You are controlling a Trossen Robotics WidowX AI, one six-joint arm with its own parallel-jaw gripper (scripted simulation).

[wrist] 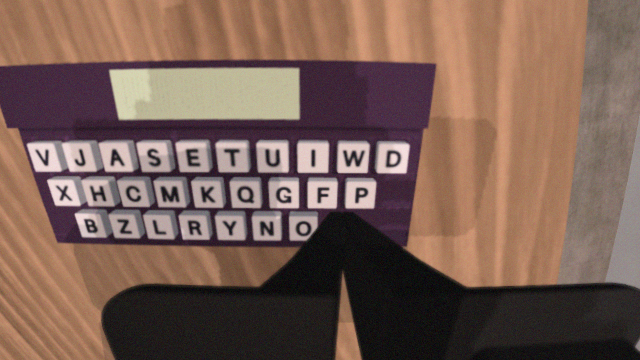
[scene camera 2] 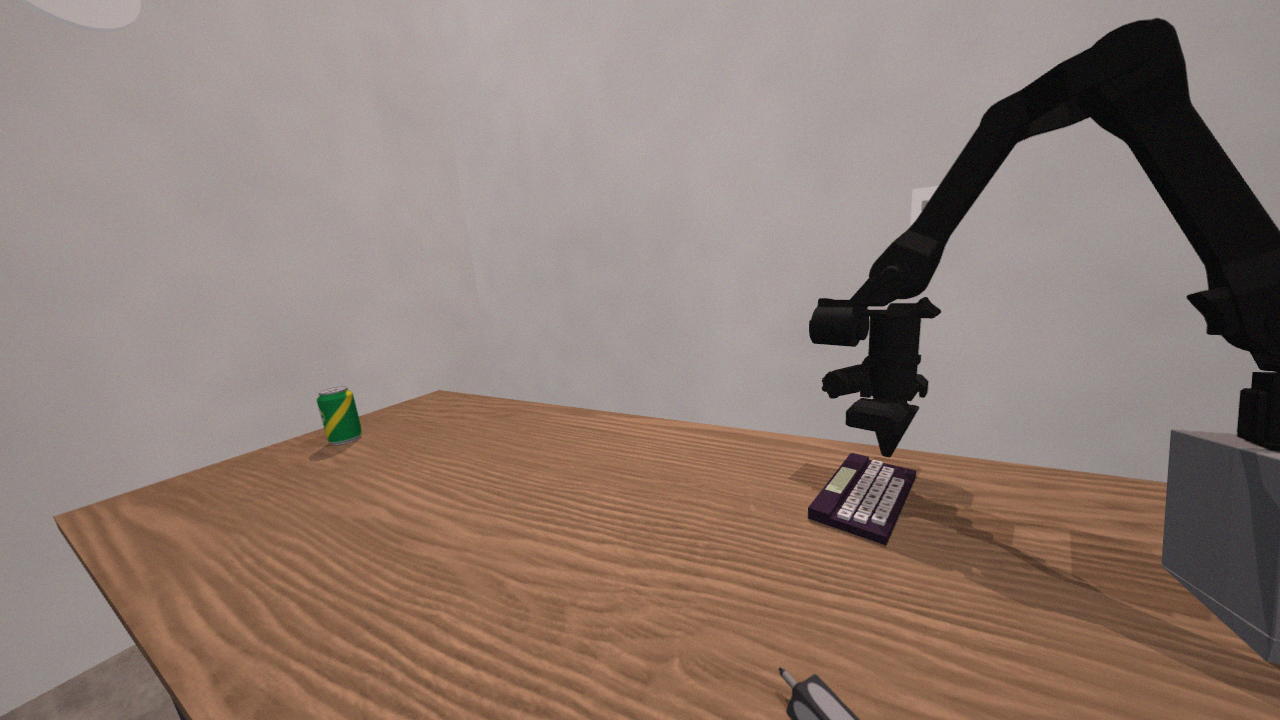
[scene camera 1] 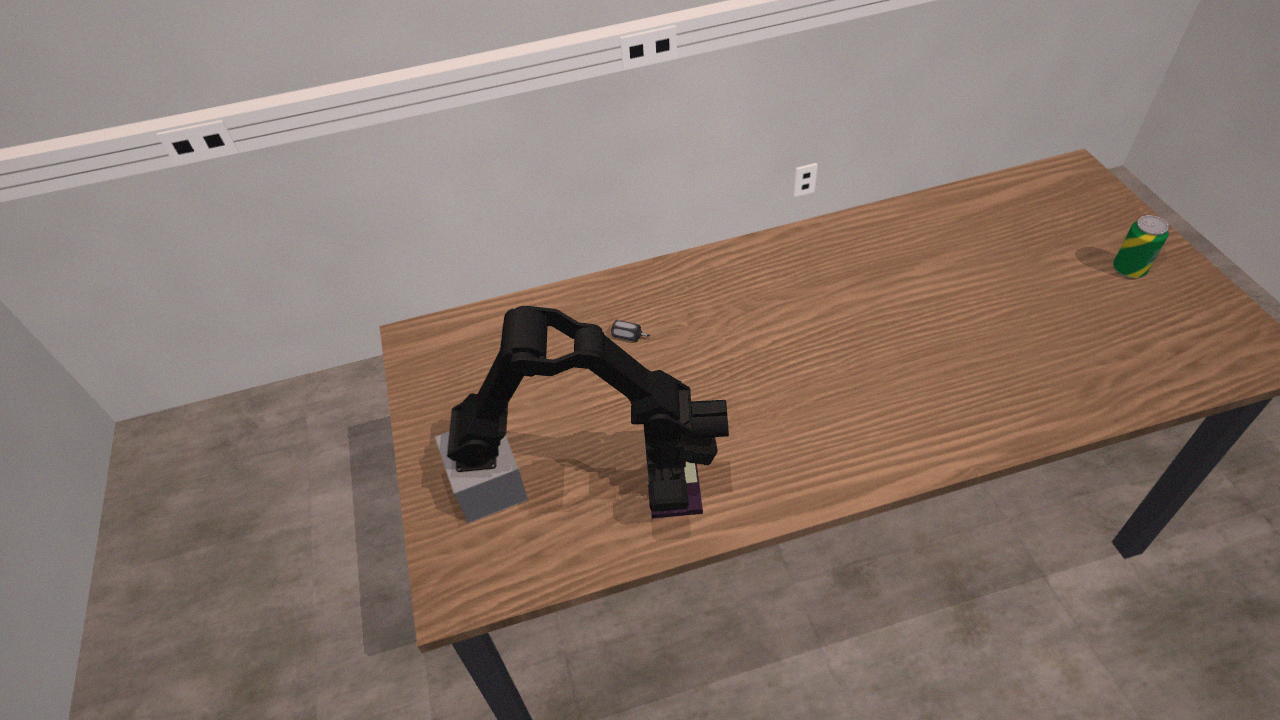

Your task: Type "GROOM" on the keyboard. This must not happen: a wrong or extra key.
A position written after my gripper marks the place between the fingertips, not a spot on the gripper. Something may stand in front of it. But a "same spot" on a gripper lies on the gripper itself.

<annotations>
my gripper: wrist 340,223; scene camera 2; scene camera 1
same spot on my gripper: (scene camera 1: pixel 654 474) = (scene camera 2: pixel 909 407)
</annotations>
